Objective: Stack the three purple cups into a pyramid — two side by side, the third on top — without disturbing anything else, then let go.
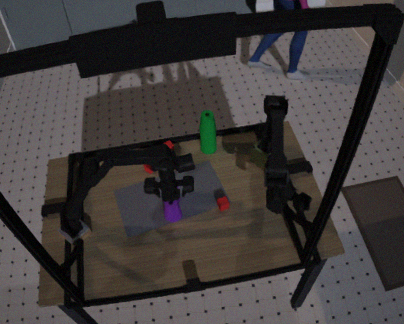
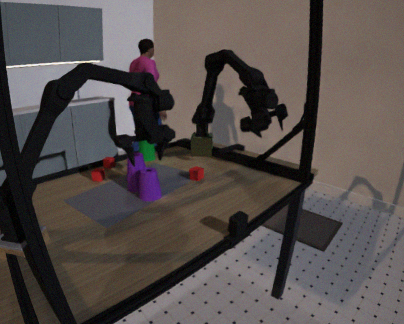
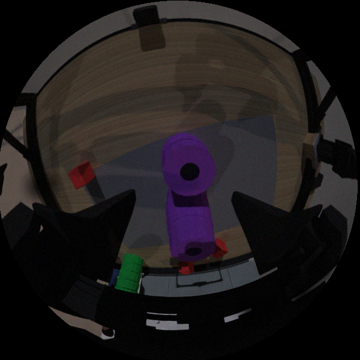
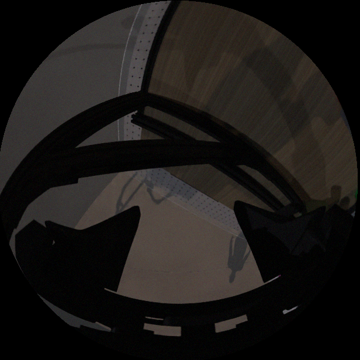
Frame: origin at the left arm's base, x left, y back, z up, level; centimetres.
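Seen in the pictures: left gripper, fingertip midpoint: [image 2: 147,163]; right gripper, fingertip midpoint: [image 2: 271,133]; left arm's base, link origin: [image 1: 73,228] [image 2: 18,234]; right arm's base, link origin: [image 1: 266,146] [image 2: 202,135].
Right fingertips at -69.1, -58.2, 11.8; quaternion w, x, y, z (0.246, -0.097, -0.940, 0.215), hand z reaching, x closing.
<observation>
Pixels of each thing's middle, then the offset from my right fingertips to it, as dx, dy, dz. Level surfaces: height alone.
- purple cup, body centre: [image 2: 149,184] [image 1: 171,209] +42.9, +25.8, -11.4
- grey mat, surface height: dz -15.8
- taller purple shape, body centre: [image 2: 136,168] +48.7, +20.0, -8.2
- red cube, body centre: [image 2: 196,173] [image 1: 223,203] +29.1, +9.4, -13.9
A purple cup [image 1: 173,214] [image 2: 150,186] [image 3: 187,150] stands upside down on the grey mat [image 1: 132,217] [image 2: 95,202] [image 3: 250,150]. Right behind it, a taller purple shape [image 2: 133,175] [image 3: 190,227] stands close to or against it; it could be two cups, one over the other, but I cannot tell. A separate third cup does not show. My left gripper [image 1: 170,197] [image 2: 146,160] [image 3: 185,195] is open and empty above the cups, pointing down. My right gripper [image 1: 288,205] [image 2: 270,132] [image 4: 187,208] is open and empty, raised at the right, away from the cups.
A green bottle [image 1: 208,135] [image 2: 147,151] [image 3: 131,270] stands at the back. One red cube [image 1: 223,203] [image 2: 197,173] [image 3: 82,175] sits by the mat's right edge. Two more red cubes [image 2: 108,162] [image 2: 98,174] lie back left. An olive box [image 2: 201,145] stands near the right arm's base.
</observation>
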